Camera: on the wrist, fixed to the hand. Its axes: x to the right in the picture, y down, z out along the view.
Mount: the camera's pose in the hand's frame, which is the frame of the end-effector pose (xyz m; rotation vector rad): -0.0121 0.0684 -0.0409 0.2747 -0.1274 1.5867
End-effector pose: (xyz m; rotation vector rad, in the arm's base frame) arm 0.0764 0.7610 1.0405 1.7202 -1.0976 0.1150
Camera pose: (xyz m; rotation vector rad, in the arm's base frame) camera 0.0377 0.7984 1.1006 0.6608 -2.3612 1.1635
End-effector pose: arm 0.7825 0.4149 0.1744 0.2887 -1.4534 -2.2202
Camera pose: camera 0.8284 0.3652 0.2183 -0.7158 -1.2359 -0.7457
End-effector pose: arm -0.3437 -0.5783 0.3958 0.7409 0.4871 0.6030
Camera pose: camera -0.3997 -0.5268 0.4225 1.3680 -0.2677 1.9595
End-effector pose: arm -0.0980 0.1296 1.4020 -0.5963 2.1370 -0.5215
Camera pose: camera -0.1405 0.1977 1.3947 1.1535 1.7019 0.1488
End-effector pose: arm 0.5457 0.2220 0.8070 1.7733 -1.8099 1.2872
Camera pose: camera 0.4708 0.2493 0.7947 -0.0610 2.1659 -1.1991
